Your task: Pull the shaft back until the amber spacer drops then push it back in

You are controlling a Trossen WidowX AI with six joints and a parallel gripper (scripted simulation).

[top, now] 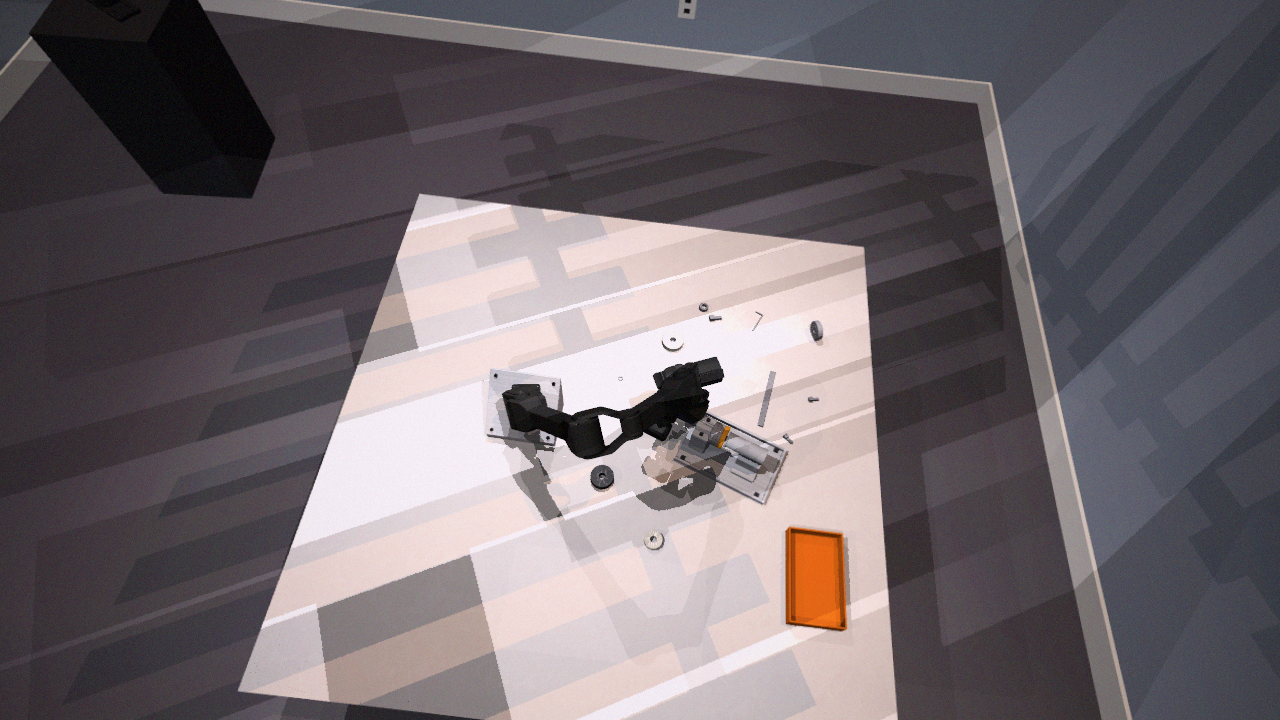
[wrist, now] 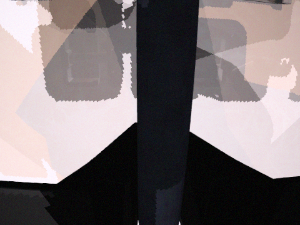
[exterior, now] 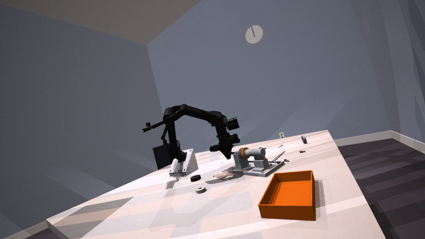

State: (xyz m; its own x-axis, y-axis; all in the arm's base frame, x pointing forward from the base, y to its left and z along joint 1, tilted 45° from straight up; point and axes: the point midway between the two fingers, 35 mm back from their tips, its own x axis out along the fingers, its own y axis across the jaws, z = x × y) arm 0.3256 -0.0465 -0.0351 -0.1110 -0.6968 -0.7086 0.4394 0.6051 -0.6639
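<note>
My gripper tip is 60 mm short of the dark shaft, 30 mm to the left of it and 30 mm below it. The rest, counted from my gripper tip: amber spacer: 130 mm ahead, 60 mm to the right, 30 mm above; black disc: 150 mm behind, 140 mm to the right, 40 mm below; grey shaft fixture: 160 mm ahead, 80 mm to the right.
</note>
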